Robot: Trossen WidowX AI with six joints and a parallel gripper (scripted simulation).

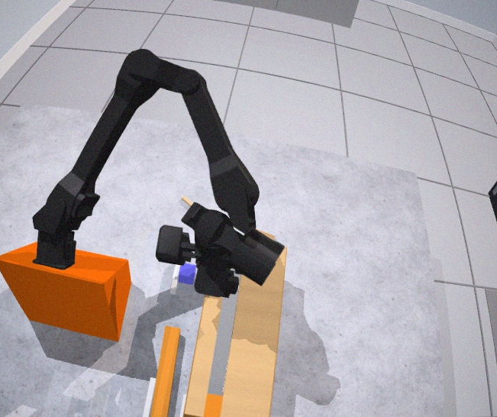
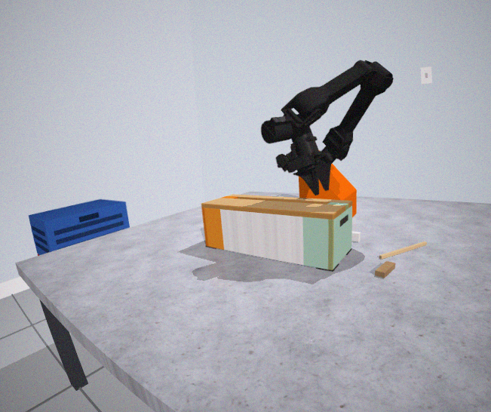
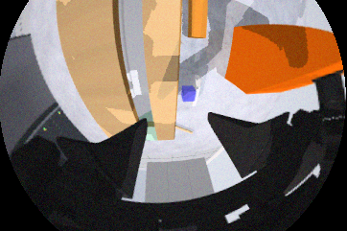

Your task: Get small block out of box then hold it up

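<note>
My gripper tip is 13 cm above the blue block, 5 cm past it and 4 cm to the right of it. From my gripper tip the other things lie so: tan box 11 cm to the right, 8 cm below, 3 cm ahead; then thin wooden stick 22 cm to the left, 14 cm below, 3 cm behind.
</note>
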